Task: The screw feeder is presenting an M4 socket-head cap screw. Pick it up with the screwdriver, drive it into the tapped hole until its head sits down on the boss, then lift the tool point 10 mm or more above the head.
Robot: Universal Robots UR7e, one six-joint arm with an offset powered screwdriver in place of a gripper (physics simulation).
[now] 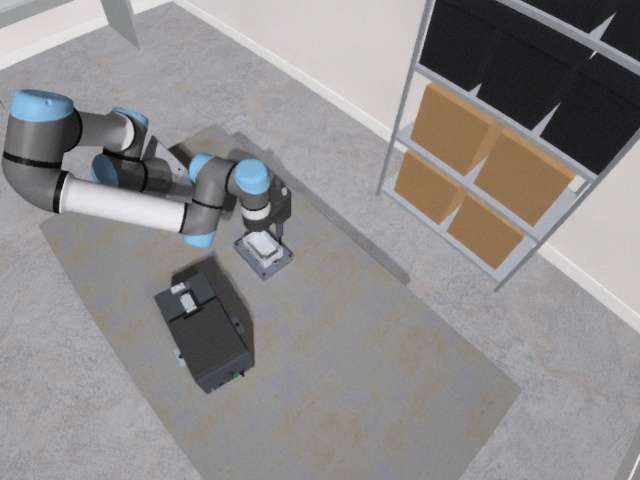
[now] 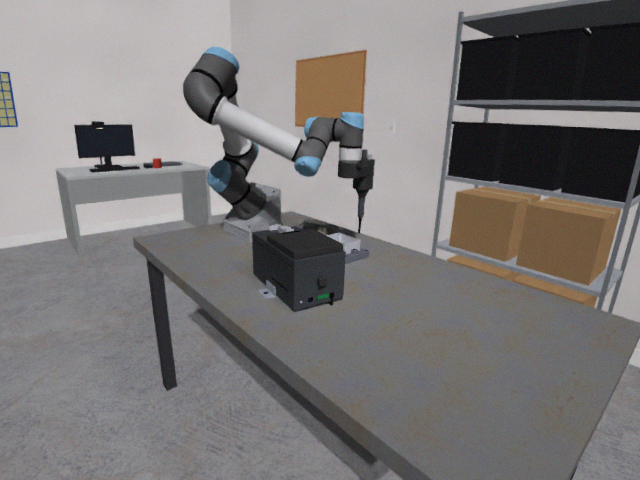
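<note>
The screwdriver (image 1: pixel 280 240) (image 2: pixel 359 230) points straight down at the far side of the white open-topped housing (image 1: pixel 261 246) (image 2: pixel 345 240), which sits on a dark base plate (image 1: pixel 264 274) (image 2: pixel 357 255). Its thin tip is close to the housing and plate. Whether it touches anything, and whether a screw is on it, is too small to tell. The screw, tapped hole and boss cannot be made out. The black screw feeder (image 1: pixel 209 335) (image 2: pixel 298 266) stands apart from the plate, with light parts (image 1: pixel 187 301) (image 2: pixel 280 227) at its arm-side end.
The feeder and plate stand on the table (image 1: pixel 351 341) (image 2: pixel 413 330). The arm's base bracket (image 1: pixel 168 157) (image 2: pixel 268 198) is at the table's far end. A shelf unit (image 1: pixel 404 103) (image 2: pixel 448 142) with boxes stands beyond one long side. A desk (image 2: pixel 129 191) is farther back.
</note>
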